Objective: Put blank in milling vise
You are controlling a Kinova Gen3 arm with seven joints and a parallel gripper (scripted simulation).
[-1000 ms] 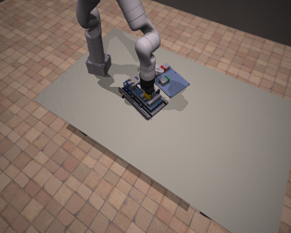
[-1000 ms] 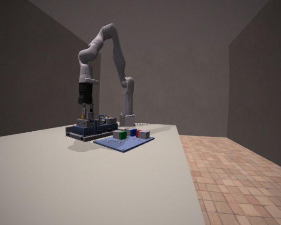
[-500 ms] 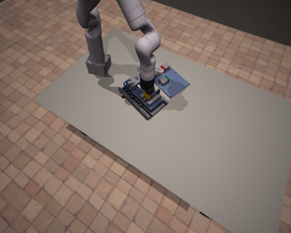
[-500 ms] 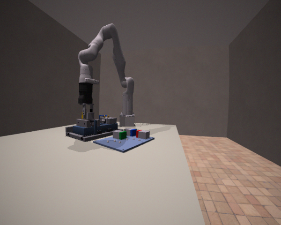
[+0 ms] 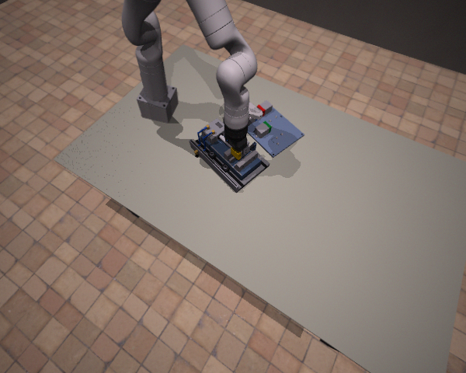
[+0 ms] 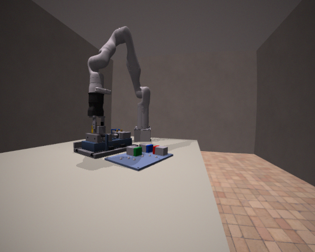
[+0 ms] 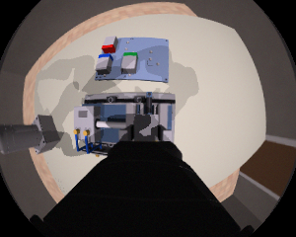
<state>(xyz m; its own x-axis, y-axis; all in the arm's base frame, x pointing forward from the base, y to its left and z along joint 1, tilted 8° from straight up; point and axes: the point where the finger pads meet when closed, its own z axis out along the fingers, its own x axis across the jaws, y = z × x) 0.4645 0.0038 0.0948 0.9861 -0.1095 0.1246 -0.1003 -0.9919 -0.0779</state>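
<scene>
Now: hand 2 cm above the yellow-ended blank. From my hand the other things lie so: green-ended blank: 3 cm behind, 20 cm to the left, 11 cm below; fixed jaw: 4 cm ahead, 6 cm below; milling vise: 6 cm behind, 1 cm to the left, 10 cm below.
</scene>
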